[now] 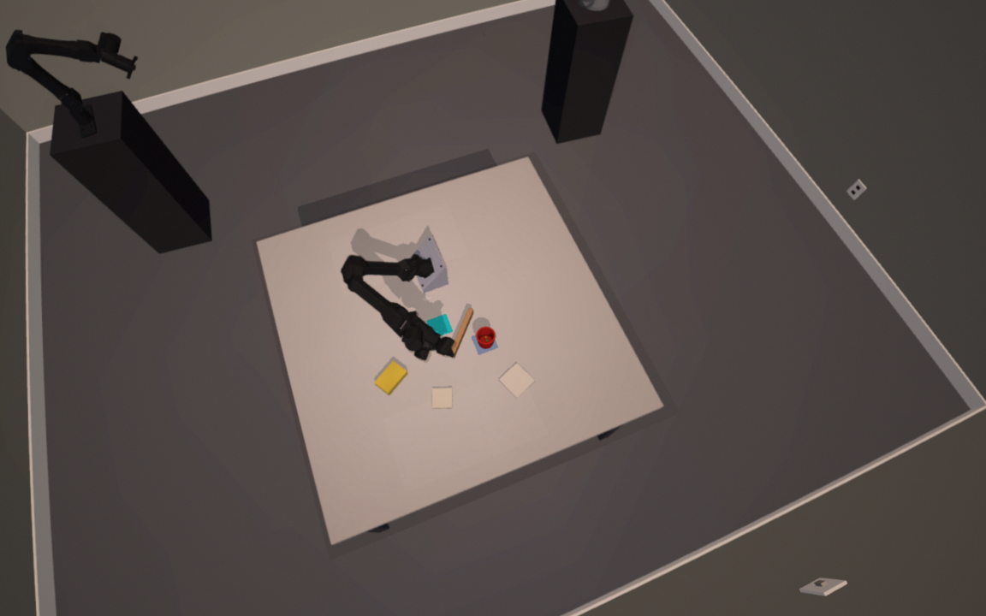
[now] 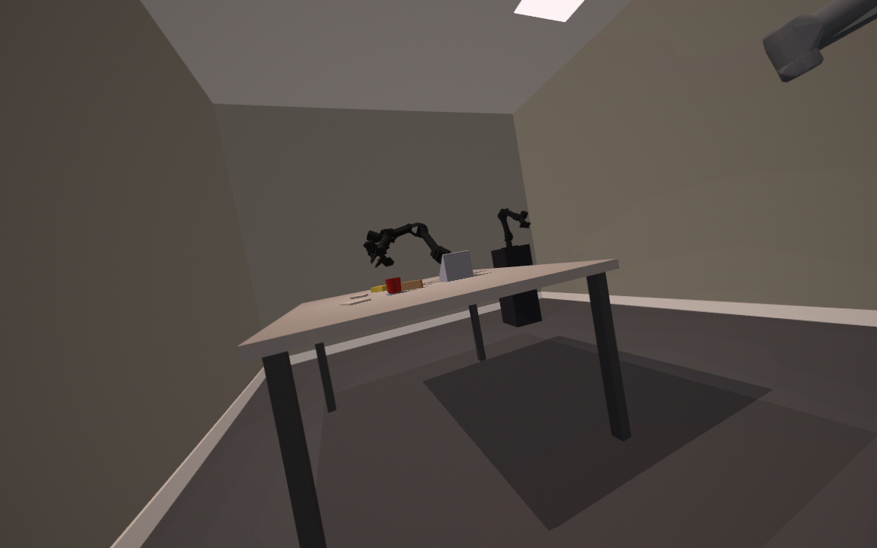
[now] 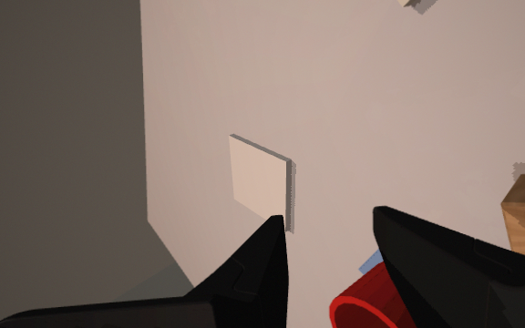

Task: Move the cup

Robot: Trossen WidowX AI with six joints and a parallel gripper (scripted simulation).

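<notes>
Now: gripper tip 7 cm past the blue-grey pad, 15 cm to the right of it and 16 cm above it. The rest, counted from my gripper tip: teal pad 19 cm behind, 1 cm to the right, 16 cm below; small tan square 10 cm ahead, 7 cm to the right, 15 cm below; wooden bar 13 cm behind, 7 cm to the left, 15 cm below.
</notes>
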